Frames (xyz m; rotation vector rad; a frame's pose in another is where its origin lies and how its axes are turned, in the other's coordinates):
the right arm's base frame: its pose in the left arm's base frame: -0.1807 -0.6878 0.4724 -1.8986 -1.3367 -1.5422
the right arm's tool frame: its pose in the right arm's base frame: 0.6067 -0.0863 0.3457 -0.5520 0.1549 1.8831
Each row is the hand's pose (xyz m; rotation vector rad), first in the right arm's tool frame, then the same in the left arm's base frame.
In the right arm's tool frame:
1: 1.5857 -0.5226 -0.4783 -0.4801 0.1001 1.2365
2: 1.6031 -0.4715 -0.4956 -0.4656 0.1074 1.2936
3: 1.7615 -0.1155 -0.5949 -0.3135 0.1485 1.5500
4: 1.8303 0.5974 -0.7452 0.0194 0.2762 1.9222
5: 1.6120 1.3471 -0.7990 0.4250 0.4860 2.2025
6: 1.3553 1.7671 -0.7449 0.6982 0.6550 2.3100
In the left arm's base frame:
1: 0.4559 -1.5012 1.7767 -1.1387 2.2275 0.1092
2: 0.4313 -1.5395 1.7428 -1.0691 2.2471 0.1315
3: 0.2947 -1.8311 1.5021 -0.7108 2.2672 0.1775
4: -0.0543 -2.1807 0.9622 -0.1194 2.2118 0.1532
5: -0.4715 -2.2572 0.3043 0.4383 2.0711 0.0261
6: -0.6992 -2.1528 -0.1228 0.7485 1.9503 -0.0962

